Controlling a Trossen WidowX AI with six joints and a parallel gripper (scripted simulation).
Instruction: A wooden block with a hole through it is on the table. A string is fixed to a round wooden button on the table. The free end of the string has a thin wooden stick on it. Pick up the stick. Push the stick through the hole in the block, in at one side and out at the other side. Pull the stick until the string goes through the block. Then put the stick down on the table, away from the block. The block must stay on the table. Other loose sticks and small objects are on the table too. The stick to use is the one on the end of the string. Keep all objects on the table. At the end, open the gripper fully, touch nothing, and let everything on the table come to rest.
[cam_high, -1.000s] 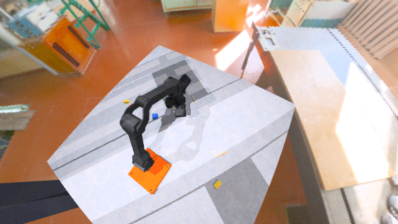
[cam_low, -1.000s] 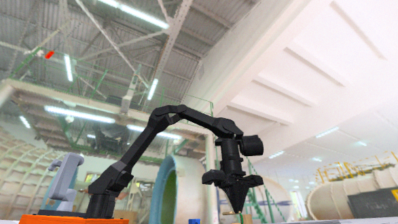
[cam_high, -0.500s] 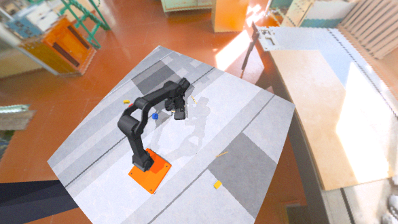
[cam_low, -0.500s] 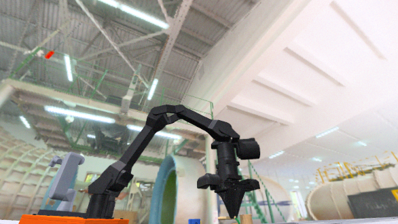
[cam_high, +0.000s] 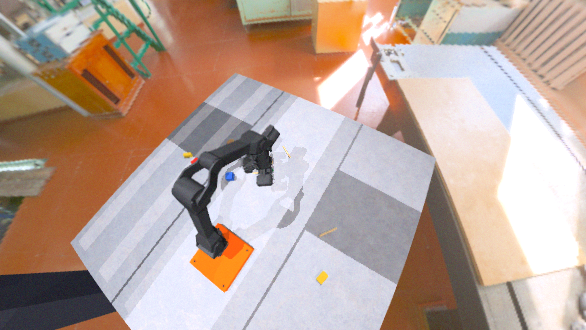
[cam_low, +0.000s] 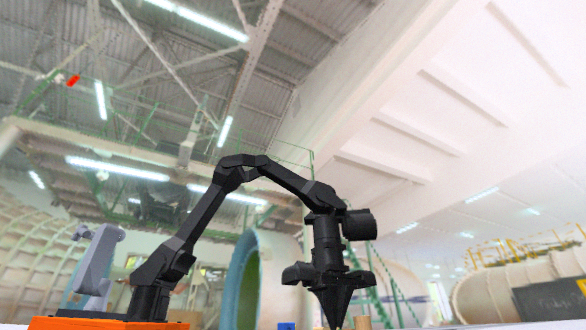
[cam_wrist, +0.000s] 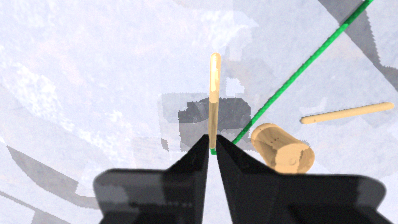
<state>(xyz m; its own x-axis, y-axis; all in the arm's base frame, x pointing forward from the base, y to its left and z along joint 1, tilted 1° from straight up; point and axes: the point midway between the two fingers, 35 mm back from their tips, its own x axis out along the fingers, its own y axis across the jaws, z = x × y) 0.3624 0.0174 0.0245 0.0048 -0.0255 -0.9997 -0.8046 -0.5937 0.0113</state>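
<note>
My gripper tip is now 5 cm short of the tan wooden block and 3 cm to the right of it. Round my gripper tip: thin wooden stick: 1 cm behind, 1 cm to the left; blue cube: 11 cm behind, 14 cm to the left; round wooden button: 3 cm ahead, 26 cm to the left, 1 cm below.
</note>
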